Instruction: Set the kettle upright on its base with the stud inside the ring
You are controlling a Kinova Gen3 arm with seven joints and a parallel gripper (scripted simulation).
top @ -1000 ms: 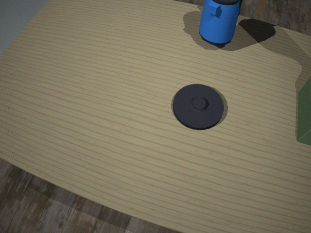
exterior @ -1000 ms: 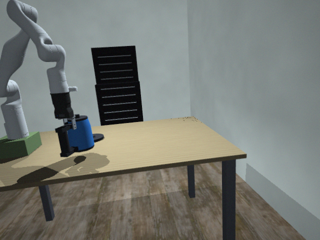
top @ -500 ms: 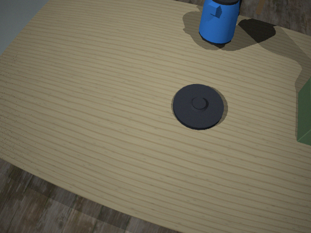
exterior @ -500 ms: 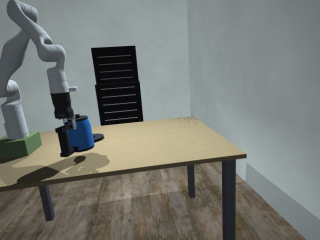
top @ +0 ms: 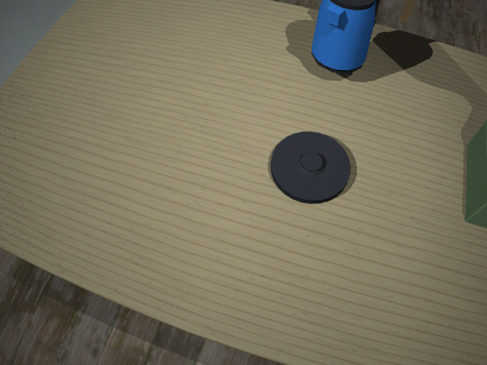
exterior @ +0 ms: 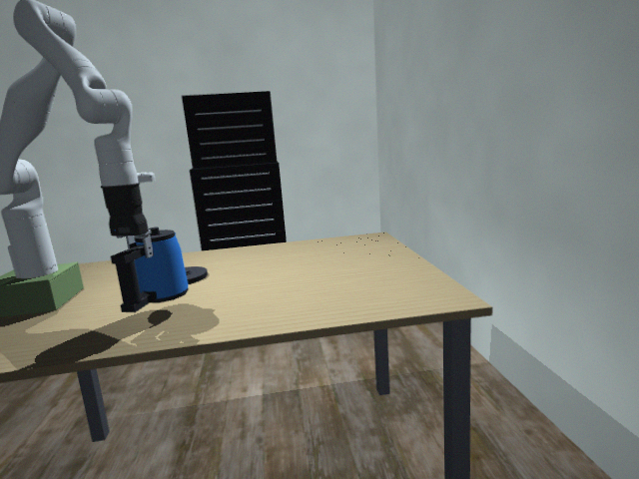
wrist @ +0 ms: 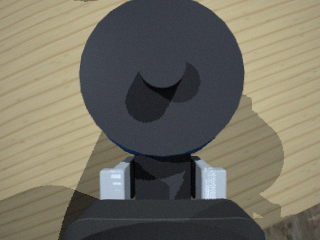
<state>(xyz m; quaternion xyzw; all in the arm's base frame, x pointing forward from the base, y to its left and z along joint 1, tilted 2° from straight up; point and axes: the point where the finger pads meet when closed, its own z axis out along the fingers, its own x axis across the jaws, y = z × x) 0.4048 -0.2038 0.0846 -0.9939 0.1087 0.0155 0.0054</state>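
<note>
The blue kettle is 50 mm below my hand, 30 mm to the left of it and 10 mm ahead of it. Also, from my hand: black round base (340 mm to the left, 180 mm below, 30 mm behind).
</note>
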